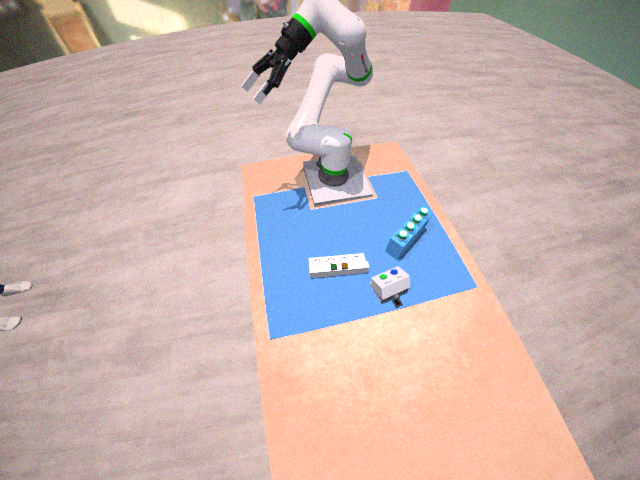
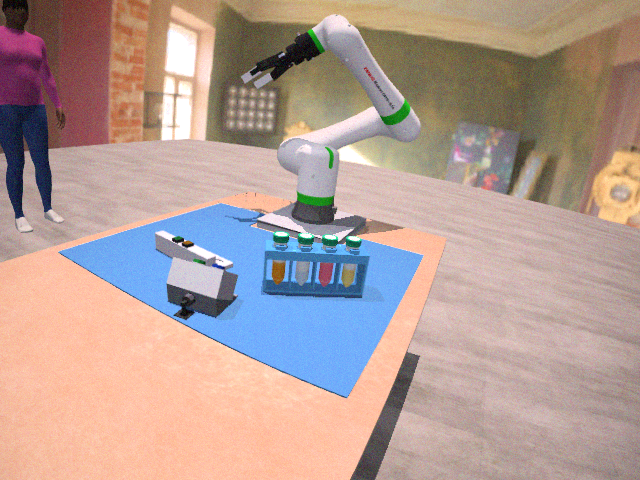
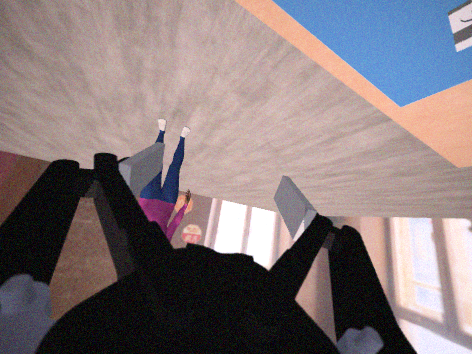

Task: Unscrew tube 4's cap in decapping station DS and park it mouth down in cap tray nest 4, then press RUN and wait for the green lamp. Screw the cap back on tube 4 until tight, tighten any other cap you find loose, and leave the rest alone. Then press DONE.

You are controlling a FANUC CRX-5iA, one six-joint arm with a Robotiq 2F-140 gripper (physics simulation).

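Pixels of known places: gripper, fingertip midpoint: (image 1: 250, 95) (image 2: 249, 83) (image 3: 223, 172); arm's base at its link origin: (image 1: 333, 175) (image 2: 312, 216).
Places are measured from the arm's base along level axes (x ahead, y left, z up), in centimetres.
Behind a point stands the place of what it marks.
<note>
A blue rack (image 1: 400, 248) @(x 50.7, y 7.7, z 5.1 cm) (image 2: 316, 254) @(x 46.4, y 17.5, z 6.4 cm) holds upright tubes with orange, clear, red and yellow contents. Green caps (image 1: 410, 226) @(x 45.2, y 13.9, z 9.2 cm) (image 2: 305, 238) @(x 46.4, y 14.8, z 9.2 cm) top all four; tube numbers and cap tightness cannot be read. The white cap tray (image 1: 338, 272) @(x 49.9, y -16.5, z -0.2 cm) (image 2: 166, 246) @(x 48.7, y -21.5, z -0.5 cm) shows round nests with no cap visible in them, and a dark green square (image 1: 333, 267) @(x 48.6, y -18.1, z 2.5 cm) (image 2: 177, 239) @(x 49.0, y -17.4, z 2.4 cm) and an orange-brown square (image 1: 344, 266) @(x 49.5, y -14.2, z 2.5 cm) (image 2: 187, 243) @(x 49.7, y -13.5, z 2.5 cm). The button box (image 1: 390, 286) @(x 63.0, y -2.7, z 4.7 cm) (image 2: 195, 279) @(x 63.7, y 0.1, z 3.0 cm) has a green button (image 1: 383, 276) @(x 58.6, y -3.1, z 4.3 cm) and a blue button (image 1: 393, 271) @(x 58.0, y 1.2, z 4.2 cm). My gripper (image 1: 255, 88) @(x -2.7, y -30.9, z 44.1 cm) (image 2: 255, 79) @(x -2.7, y -30.9, z 44.1 cm) (image 3: 223, 172) @(x -2.7, y -30.9, z 44.1 cm) is open and empty, high above and away from them.
The blue mat (image 1: 310, 310) @(x 59.5, y -30.5, z -2.8 cm) (image 2: 330, 361) @(x 66.2, y 28.2, z -2.8 cm) lies on the orange table top (image 1: 413, 392) @(x 95.5, y -8.5, z -3.1 cm) (image 2: 129, 392) @(x 87.2, y 5.9, z -3.1 cm). A small black fitting (image 1: 397, 301) @(x 67.2, y -0.4, z -1.3 cm) (image 2: 185, 307) @(x 67.3, y 0.3, z -1.3 cm) is beside the button box. The arm's grey base plate (image 1: 341, 196) @(x 13.9, y -1.2, z -0.7 cm) stands behind the mat. A person (image 2: 25, 77) (image 3: 170, 175) stands beyond the table.
</note>
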